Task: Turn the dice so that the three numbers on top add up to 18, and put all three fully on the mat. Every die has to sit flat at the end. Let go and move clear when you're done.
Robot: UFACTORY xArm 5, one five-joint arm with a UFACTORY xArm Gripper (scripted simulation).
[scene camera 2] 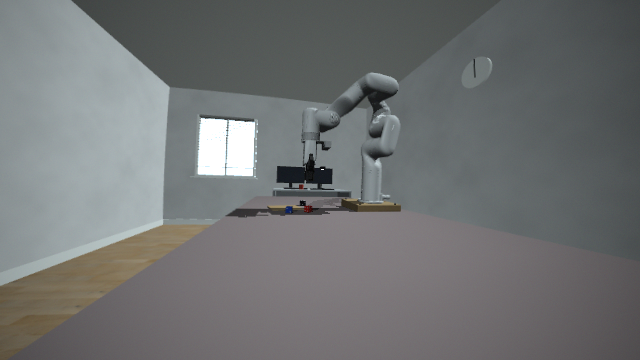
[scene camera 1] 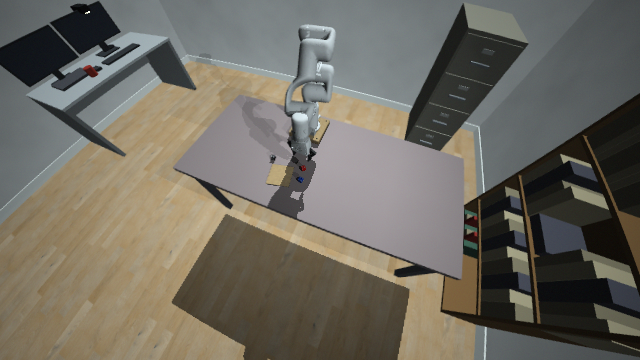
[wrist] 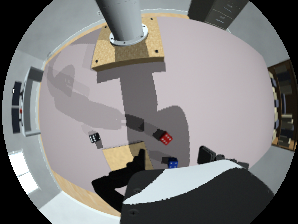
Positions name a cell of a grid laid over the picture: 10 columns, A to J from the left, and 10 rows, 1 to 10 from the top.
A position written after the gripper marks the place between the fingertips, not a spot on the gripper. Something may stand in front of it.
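Note:
There's a tan mat (wrist: D8) that you can see here, and the gripper (wrist: F8) is showing too.

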